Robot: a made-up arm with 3 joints.
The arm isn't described. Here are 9 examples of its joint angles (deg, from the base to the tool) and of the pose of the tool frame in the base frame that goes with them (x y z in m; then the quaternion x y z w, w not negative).
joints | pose
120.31 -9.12 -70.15 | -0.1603 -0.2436 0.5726 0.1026 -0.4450 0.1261 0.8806
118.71 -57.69 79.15 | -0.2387 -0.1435 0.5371 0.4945 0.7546 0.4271 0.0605
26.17 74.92 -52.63 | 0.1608 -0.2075 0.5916 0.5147 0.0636 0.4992 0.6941
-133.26 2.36 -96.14 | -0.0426 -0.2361 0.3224 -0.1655 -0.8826 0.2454 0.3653
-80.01 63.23 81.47 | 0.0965 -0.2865 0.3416 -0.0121 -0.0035 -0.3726 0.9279
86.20 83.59 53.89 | -0.0211 -0.2708 0.6643 0.5059 -0.8113 0.1850 0.2275
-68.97 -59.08 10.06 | 0.2310 -0.1845 0.3613 -0.4450 0.5104 0.2526 0.6912
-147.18 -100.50 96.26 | -0.0759 -0.0870 0.2801 0.2100 0.2151 0.8631 0.4059
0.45 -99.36 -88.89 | 0.1518 -0.1763 0.6223 -0.2647 0.5194 -0.5862 0.5627
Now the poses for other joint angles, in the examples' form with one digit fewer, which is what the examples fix.
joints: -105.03 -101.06 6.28
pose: 0.091 -0.136 0.241 -0.536 0.573 0.552 0.283
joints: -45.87 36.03 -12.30
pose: 0.189 -0.260 0.394 0.338 0.396 -0.047 0.852
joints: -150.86 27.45 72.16
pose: -0.067 -0.276 0.291 -0.130 0.641 -0.026 0.756
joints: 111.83 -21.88 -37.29
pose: -0.180 -0.243 0.600 0.035 -0.597 -0.078 0.798
